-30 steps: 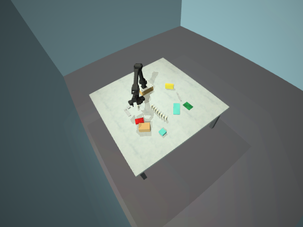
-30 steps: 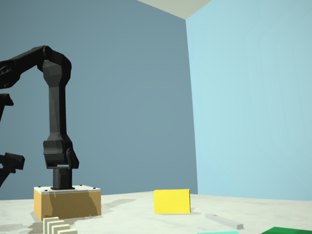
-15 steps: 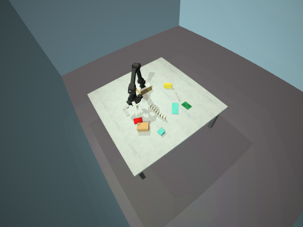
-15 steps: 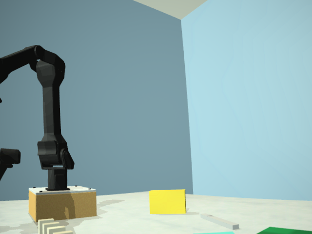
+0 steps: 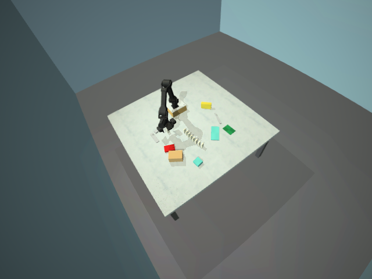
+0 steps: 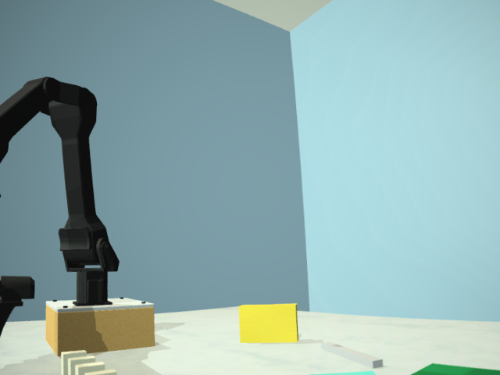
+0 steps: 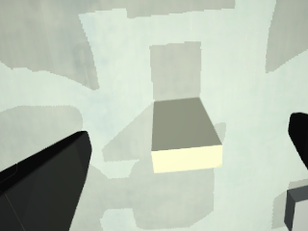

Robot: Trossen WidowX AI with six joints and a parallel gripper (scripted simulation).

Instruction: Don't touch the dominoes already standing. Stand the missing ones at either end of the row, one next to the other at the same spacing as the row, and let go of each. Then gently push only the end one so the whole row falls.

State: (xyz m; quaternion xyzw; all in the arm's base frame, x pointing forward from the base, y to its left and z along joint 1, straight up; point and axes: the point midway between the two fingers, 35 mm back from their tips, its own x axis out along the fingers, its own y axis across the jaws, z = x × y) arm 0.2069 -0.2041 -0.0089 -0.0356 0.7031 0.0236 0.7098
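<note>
Right now the grey piece is 10 cm to the right of my gripper tip, 8 cm behind it and 3 cm below it. Also, from my gripper tip: tan block: 29 cm ahead, 8 cm to the right; then red block: 17 cm ahead, 8 cm to the right, 2 cm below; then grey flat piece: 14 cm to the right, 3 cm below, 2 cm behind.
</note>
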